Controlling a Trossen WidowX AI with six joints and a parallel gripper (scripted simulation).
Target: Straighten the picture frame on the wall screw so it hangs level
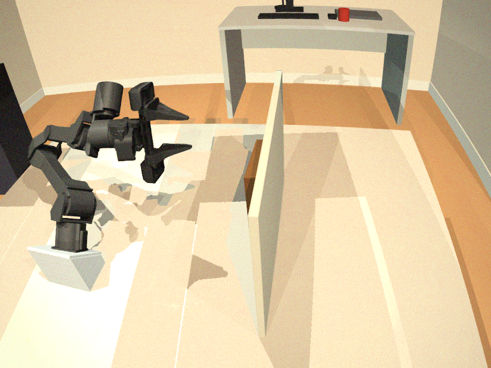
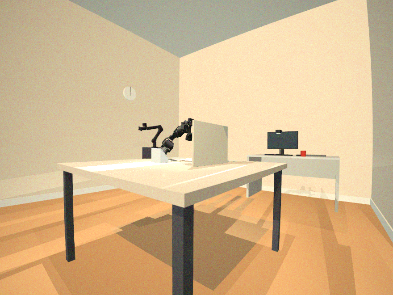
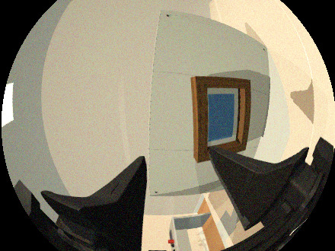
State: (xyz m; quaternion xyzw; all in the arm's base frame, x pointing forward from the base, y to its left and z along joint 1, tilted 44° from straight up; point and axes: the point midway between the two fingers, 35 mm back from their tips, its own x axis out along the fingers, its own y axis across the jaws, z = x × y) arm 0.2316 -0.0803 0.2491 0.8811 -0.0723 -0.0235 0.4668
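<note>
Now: the picture frame 13 cm ahead of my gripper tip, 11 cm below it and 2 cm to the right of it. Round my gripper tip: wall panel: 14 cm ahead, 12 cm below, 2 cm to the right.
</note>
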